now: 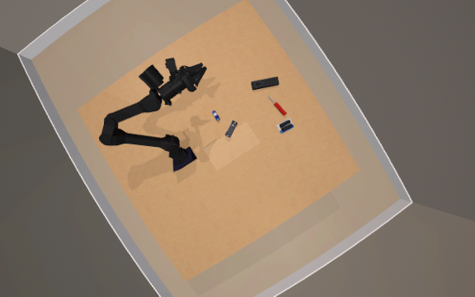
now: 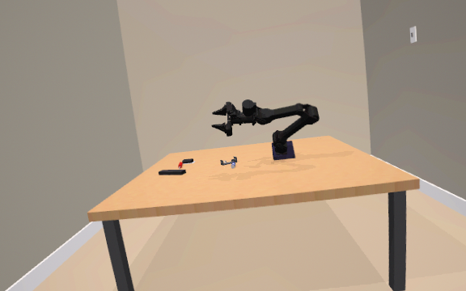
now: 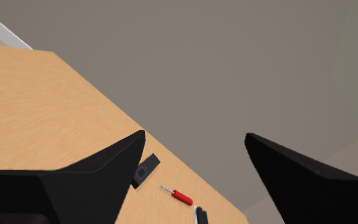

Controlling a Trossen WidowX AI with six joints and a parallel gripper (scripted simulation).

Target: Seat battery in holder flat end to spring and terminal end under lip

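My gripper tip is 270 mm above the battery, 120 mm to the left of it and 60 mm past it. From my gripper tip the other things lie so: black remote-like bar: 280 mm ahead, 270 mm below, 100 mm to the right; then red screwdriver: 280 mm ahead, 270 mm below, 240 mm to the right.
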